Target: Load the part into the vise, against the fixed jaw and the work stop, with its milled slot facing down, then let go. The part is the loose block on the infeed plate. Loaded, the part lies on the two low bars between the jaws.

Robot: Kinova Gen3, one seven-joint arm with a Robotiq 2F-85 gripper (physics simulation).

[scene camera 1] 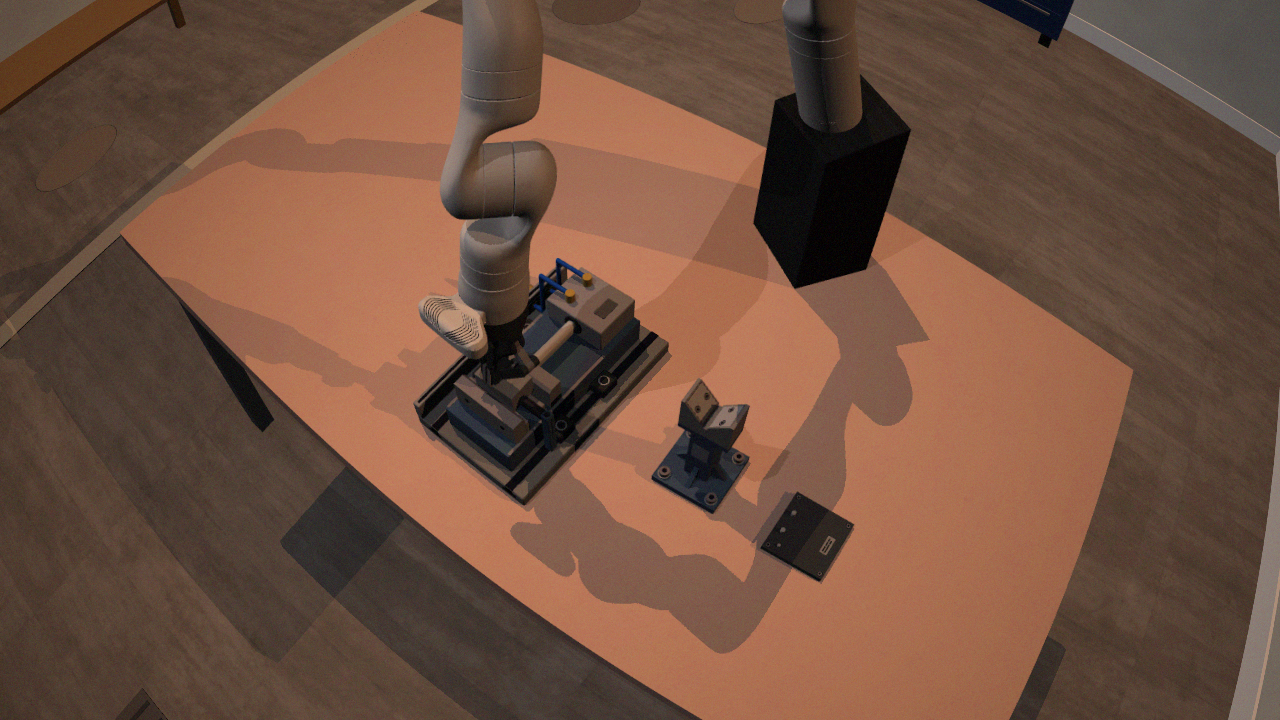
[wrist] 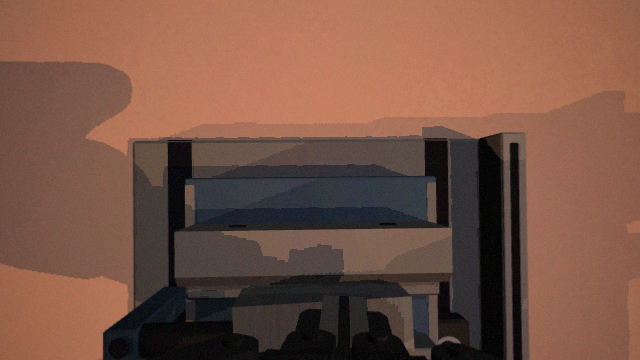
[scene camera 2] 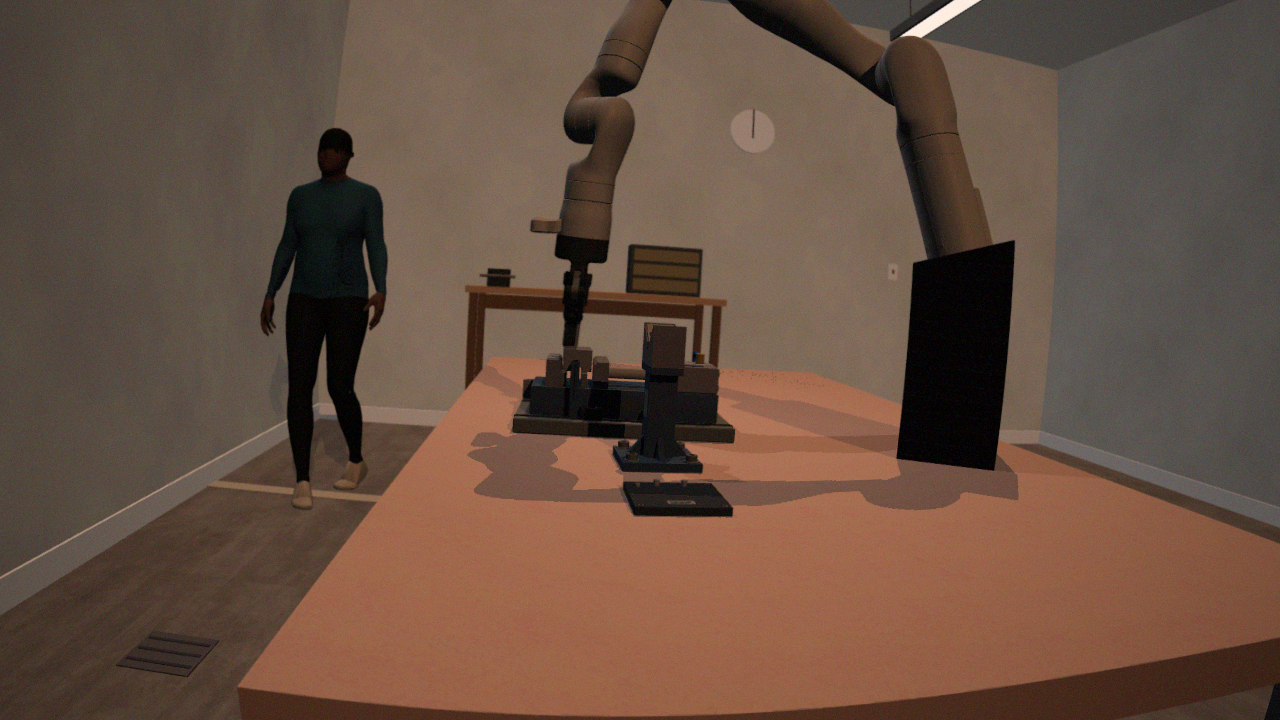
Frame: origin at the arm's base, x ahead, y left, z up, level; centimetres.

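Seen in the pictures: gripper, fingertip midpoint: [scene camera 1: 492, 379] [wrist: 342, 324] [scene camera 2: 569, 347]; arm's base at its link origin: [scene camera 1: 830, 110] [scene camera 2: 959, 258].
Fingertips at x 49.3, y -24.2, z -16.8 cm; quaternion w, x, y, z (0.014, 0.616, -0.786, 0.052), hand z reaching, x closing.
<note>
Pixels of each thing's top centre, then the offset from my fingertips to it. "spot": a spot on its surface instead.
- part at its top centre: [scene camera 1: 502, 375] [scene camera 2: 577, 348] dx -1.0, dy +0.8, dz +0.0 cm
- work stop at a spot on its surface: [wrist: 172, 337] [scene camera 1: 534, 408] spot: dx +0.5, dy +6.0, dz -1.4 cm
- raised side rail at a spot on its surface: [wrist: 520, 225] spot: dx +0.9, dy -9.1, dz -6.0 cm
- vise's rear block at its top centre: [scene camera 1: 606, 308] dx -16.4, dy +6.8, dz -1.3 cm
The part [scene camera 1: 512, 390] [scene camera 2: 580, 356] [wrist: 280, 320], a grey block, sits between the vise jaws, slightly skewed in the wrist view. The fixed jaw [scene camera 1: 487, 409] [scene camera 2: 554, 369] [wrist: 312, 252] is on one side, the moving jaw [scene camera 1: 545, 383] [scene camera 2: 600, 368] on the other. Any gap to the fixed jaw is hard to judge. The work stop [scene camera 1: 548, 429] [wrist: 172, 337] has its rod at the part's left end in the wrist view; contact is unclear. The slot and the part's underside are hidden. My gripper [scene camera 1: 497, 374] [scene camera 2: 570, 343] [wrist: 342, 324] is shut and empty, fingertips at or just above the part's top.
The vise base has a raised side rail [wrist: 520, 225]. Blue handles [scene camera 1: 556, 282] stand by the vise's rear block [scene camera 1: 604, 308]. A V-block stand [scene camera 1: 702, 461] [scene camera 2: 660, 411] and a dark plate [scene camera 1: 810, 537] [scene camera 2: 677, 501] are beside the vise. A person [scene camera 2: 332, 241] stands beyond the table.
</note>
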